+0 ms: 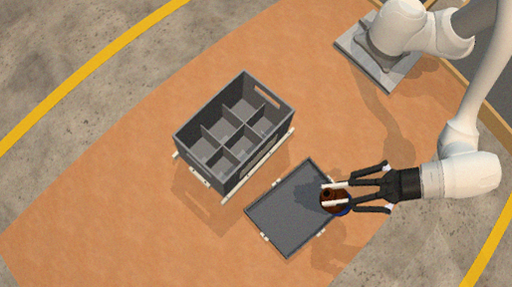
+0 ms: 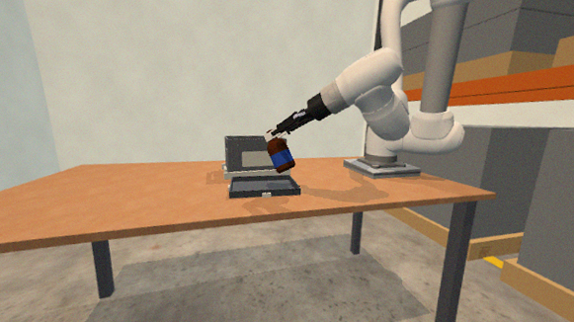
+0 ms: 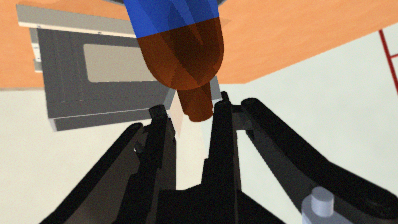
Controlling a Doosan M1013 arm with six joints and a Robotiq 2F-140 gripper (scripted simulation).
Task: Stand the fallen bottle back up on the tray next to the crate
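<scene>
The bottle is 6 cm below my hand, 1 cm to the left of it and 1 cm behind it. Round my hand: grey crate: 31 cm to the right, 13 cm below, 6 cm ahead; then grey tray: 20 cm below, 4 cm to the right, 4 cm ahead.
</scene>
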